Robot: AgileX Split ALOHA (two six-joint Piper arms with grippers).
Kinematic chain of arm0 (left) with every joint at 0, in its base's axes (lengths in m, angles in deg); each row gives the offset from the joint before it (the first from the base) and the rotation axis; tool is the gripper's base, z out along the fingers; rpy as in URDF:
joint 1: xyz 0 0 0.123 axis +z
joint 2: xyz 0 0 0 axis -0.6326 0.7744 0
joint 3: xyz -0.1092 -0.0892 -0.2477 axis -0.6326 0.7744 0
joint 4: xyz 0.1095 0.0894 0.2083 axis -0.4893 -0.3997 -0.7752
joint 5: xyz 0 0 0 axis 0.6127 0.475 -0.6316
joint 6: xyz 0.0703 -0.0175 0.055 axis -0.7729 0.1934 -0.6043
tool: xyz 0 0 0 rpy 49.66 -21 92.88
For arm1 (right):
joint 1: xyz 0 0 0.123 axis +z
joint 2: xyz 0 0 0 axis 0.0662 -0.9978 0
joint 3: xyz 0.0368 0.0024 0.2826 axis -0.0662 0.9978 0
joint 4: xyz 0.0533 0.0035 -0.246 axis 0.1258 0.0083 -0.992
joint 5: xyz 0 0 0 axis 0.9 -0.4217 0.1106
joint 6: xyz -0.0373 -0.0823 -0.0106 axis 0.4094 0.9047 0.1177
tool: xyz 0 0 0 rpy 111.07 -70.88 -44.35
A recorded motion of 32 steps. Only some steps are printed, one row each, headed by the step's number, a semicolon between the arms.
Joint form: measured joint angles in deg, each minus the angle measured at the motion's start. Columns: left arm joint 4, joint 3, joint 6, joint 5, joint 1, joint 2; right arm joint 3, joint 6, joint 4, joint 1, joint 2, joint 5.
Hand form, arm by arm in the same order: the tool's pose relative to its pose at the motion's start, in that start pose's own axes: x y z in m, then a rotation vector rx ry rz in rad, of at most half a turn. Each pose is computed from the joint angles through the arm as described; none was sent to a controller.
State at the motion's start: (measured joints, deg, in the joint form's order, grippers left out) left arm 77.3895 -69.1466 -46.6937 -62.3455 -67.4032 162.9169; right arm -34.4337 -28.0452 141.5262 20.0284 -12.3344 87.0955
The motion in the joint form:
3: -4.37 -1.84 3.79 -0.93 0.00 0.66; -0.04 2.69 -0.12 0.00 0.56 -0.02
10: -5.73 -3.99 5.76 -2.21 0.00 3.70; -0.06 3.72 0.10 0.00 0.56 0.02
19: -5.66 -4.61 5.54 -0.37 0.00 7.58; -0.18 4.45 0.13 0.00 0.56 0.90
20: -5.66 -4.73 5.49 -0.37 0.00 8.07; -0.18 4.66 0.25 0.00 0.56 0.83
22: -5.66 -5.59 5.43 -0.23 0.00 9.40; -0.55 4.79 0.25 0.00 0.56 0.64
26: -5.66 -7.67 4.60 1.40 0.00 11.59; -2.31 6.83 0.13 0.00 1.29 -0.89
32: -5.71 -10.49 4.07 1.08 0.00 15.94; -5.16 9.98 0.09 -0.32 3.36 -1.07
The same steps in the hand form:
3: -0.0035 0.0080 -0.0005 -0.0306 0.0161 0.0021; -0.0002 0.0017 -0.0023 -0.0104 -0.0010 -0.0490
10: -0.0066 0.0121 0.0109 -0.0164 0.0507 -0.0095; -0.0002 0.0019 -0.0024 -0.0107 -0.0018 -0.0631
19: -0.0075 0.0096 0.0302 0.0088 0.0619 -0.0007; -0.0017 0.0027 -0.0024 -0.0132 -0.0176 -0.0752
20: -0.0074 0.0093 0.0326 0.0134 0.0664 0.0008; -0.0016 0.0026 -0.0024 -0.0131 -0.0163 -0.0768
22: -0.0092 0.0105 0.0381 0.0182 0.0699 0.0027; -0.0015 0.0048 -0.0026 -0.0194 -0.0140 -0.0790
26: -0.0165 0.0162 0.0465 0.0055 0.0466 0.0176; -0.0004 0.0170 -0.0068 -0.0619 0.0053 -0.1169
32: -0.0206 0.0186 0.0657 0.0279 0.0696 0.0301; -0.0043 0.0386 -0.0193 -0.1460 -0.0128 -0.1680

